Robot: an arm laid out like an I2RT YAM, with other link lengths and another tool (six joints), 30 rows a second.
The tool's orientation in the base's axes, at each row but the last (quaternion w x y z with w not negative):
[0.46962, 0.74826, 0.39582, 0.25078]
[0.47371, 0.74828, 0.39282, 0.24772]
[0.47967, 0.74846, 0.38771, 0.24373]
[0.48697, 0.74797, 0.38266, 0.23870]
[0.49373, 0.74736, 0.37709, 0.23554]
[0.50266, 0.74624, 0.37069, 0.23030]
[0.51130, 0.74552, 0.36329, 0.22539]
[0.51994, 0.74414, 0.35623, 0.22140]
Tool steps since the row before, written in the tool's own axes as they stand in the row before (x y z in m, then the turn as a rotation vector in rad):
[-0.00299, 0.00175, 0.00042, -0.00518, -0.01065, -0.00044]
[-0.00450, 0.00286, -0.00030, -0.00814, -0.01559, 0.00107]
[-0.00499, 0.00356, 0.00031, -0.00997, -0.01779, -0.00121]
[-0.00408, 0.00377, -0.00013, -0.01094, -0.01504, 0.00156]
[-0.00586, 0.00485, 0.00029, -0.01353, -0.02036, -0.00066]
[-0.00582, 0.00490, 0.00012, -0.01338, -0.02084, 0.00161]
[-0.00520, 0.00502, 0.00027, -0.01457, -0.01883, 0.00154]
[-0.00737, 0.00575, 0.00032, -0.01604, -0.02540, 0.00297]
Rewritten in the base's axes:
[-0.00074, -0.00312, 0.00138, -0.00703, -0.00145, -0.00943]
[-0.00177, -0.00424, 0.00272, -0.00934, -0.00346, -0.01453]
[-0.00143, -0.00508, 0.00313, -0.01284, -0.00322, -0.01556]
[-0.00123, -0.00409, 0.00355, -0.01046, -0.00615, -0.01418]
[-0.00173, -0.00593, 0.00444, -0.01540, -0.00576, -0.01810]
[-0.00194, -0.00571, 0.00463, -0.01383, -0.00685, -0.01943]
[-0.00155, -0.00525, 0.00473, -0.01401, -0.00816, -0.01750]
[-0.00283, -0.00698, 0.00554, -0.01594, -0.00881, -0.02408]

